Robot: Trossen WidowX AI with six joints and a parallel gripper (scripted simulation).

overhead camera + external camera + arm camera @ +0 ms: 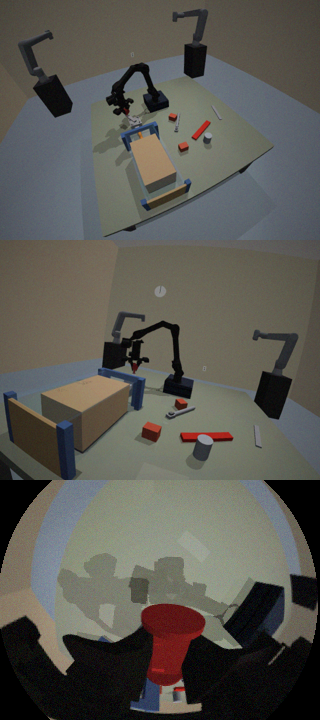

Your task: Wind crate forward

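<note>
The winch handle is 4 cm ahead of my gripper tip, 2 cm to the left of it and 1 cm below it. Also, from my gripper tip: hand winch (8 cm below, 8 cm ahead, 4 cm to the left); then red knob (2 cm above); then red bar (52 cm to the left, 35 cm ahead, 11 cm below).
</note>
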